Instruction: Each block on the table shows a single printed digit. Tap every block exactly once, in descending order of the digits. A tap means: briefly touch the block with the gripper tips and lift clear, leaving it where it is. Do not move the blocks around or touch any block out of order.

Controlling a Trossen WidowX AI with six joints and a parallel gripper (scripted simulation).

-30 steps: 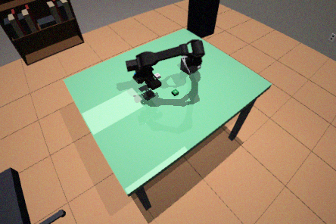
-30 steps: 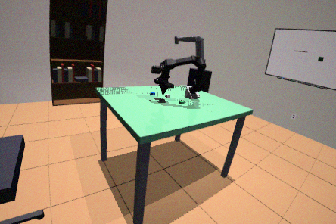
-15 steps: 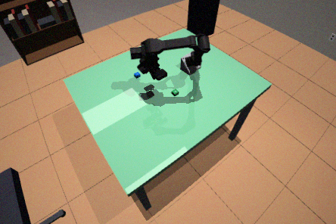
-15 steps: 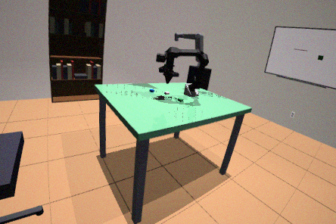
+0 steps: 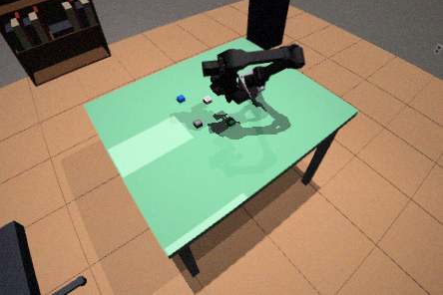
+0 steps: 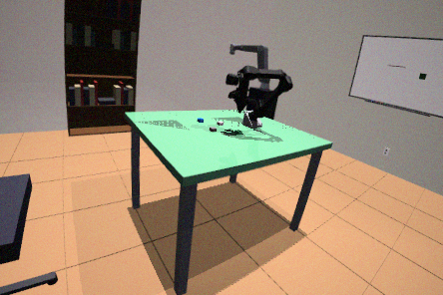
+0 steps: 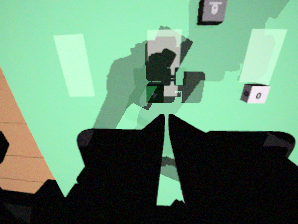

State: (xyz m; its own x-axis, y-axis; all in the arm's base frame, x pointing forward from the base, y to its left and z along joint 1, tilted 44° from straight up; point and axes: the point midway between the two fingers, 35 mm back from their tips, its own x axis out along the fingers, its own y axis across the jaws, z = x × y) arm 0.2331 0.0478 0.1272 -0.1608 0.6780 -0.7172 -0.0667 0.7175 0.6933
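Right now my gripper tip is 10 mm past the green block, 10 mm to the right of it and 120 mm above it. From my gripper tip the other things lie so: white block (10 mm ahead, 170 mm to the right, 120 mm below); blue block (110 mm ahead, 260 mm to the right, 120 mm below); grey block (130 mm ahead, 60 mm to the right, 120 mm below).
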